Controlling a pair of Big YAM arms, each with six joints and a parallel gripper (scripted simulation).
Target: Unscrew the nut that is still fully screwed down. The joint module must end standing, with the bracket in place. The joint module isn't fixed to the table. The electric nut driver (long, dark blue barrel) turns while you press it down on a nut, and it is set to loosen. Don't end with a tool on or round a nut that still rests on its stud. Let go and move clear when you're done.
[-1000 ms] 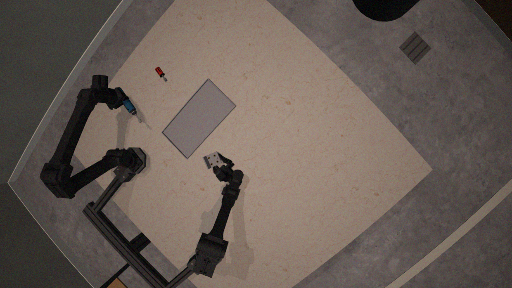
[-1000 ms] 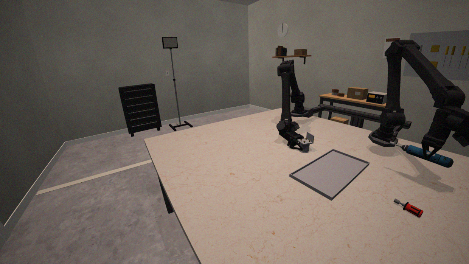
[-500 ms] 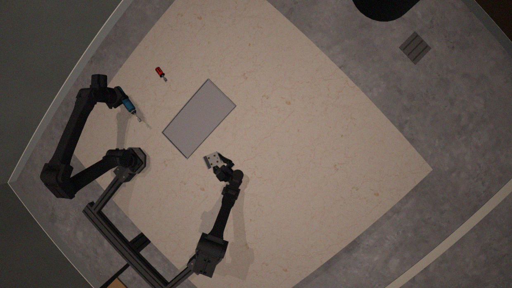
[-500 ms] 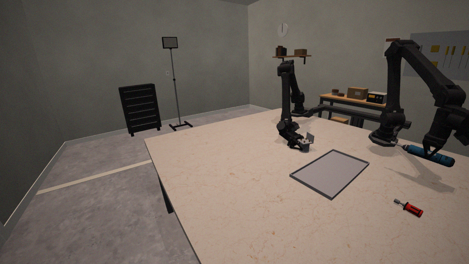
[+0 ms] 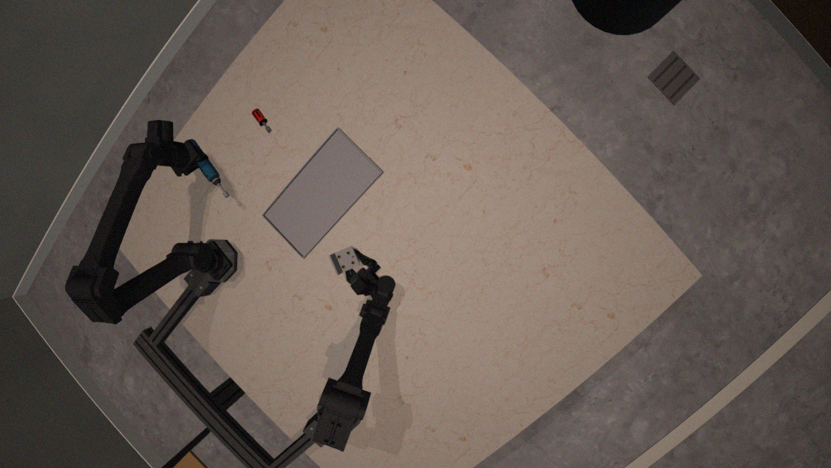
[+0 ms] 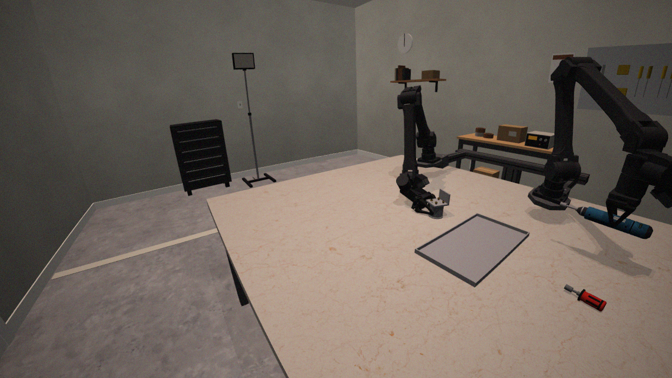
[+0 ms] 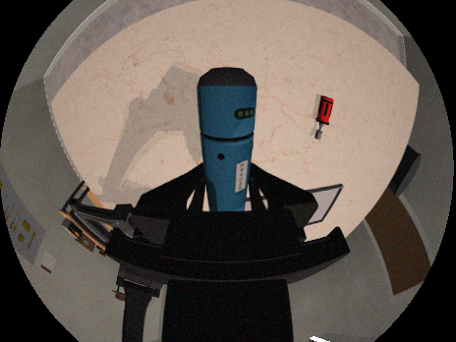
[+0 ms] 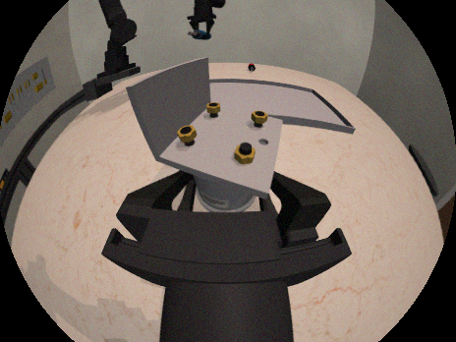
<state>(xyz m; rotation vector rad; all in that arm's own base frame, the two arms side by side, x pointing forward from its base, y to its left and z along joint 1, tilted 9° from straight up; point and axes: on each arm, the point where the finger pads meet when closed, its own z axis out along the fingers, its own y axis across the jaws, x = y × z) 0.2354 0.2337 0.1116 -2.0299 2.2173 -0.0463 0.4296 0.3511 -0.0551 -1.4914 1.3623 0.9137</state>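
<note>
The joint module is 1 cm above my right hand. Round my right hand: flat grey tray: 5 cm ahead, 24 cm to the left, 2 cm below; then red-handled screwdriver: 5 cm ahead, 58 cm to the left, 1 cm below; then grey bracket: 5 cm above.
</note>
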